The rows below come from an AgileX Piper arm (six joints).
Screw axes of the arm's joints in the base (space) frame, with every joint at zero. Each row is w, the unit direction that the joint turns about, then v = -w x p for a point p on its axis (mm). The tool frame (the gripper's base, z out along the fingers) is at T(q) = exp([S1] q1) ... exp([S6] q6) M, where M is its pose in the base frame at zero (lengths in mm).
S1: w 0 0 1 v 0 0 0
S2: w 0 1 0 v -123 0 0
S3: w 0 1 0 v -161.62 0 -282.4
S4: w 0.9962 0 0.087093 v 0 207.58 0
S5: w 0 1 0 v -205.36 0 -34.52
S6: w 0.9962 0 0.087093 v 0 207.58 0
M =
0.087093 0 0.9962 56.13
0 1 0 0
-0.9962 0 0.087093 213.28
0 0 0 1
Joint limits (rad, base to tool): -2.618..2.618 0..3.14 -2.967..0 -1.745..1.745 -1.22..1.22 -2.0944..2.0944
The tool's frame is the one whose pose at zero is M.
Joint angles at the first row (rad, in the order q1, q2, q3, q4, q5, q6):
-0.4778 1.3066 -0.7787 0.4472 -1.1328 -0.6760
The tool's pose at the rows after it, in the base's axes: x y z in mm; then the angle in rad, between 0 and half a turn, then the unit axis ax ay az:
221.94 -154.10 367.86 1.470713 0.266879 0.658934 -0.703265
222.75 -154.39 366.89 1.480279 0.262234 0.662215 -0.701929
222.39 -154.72 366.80 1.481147 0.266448 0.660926 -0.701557
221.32 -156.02 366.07 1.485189 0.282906 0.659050 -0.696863
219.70 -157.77 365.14 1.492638 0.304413 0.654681 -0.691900
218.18 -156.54 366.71 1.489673 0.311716 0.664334 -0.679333
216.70 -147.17 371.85 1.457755 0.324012 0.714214 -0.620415
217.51 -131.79 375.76 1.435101 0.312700 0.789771 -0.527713
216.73 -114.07 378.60 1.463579 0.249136 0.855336 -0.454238
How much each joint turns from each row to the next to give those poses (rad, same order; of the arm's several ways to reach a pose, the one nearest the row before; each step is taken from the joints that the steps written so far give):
0.0000 0.0018 0.0000 -0.0071 0.0186 0.0170
0.0000 0.0018 0.0000 0.0000 0.0068 -0.0082
0.0000 0.0001 0.0000 0.0059 -0.0015 0.0000
0.0000 -0.0001 0.0000 0.0225 0.0000 0.0022
0.0000 0.0001 0.0000 0.0313 -0.0022 0.0000
0.0019 -0.0145 0.0000 0.0096 0.0288 0.0048
0.0222 -0.0507 0.0000 0.0112 0.1139 0.0349
0.0354 -0.0610 0.0000 -0.0072 0.1677 0.0431
0.0346 -0.0631 0.0000 -0.0278 0.1814 -0.0134

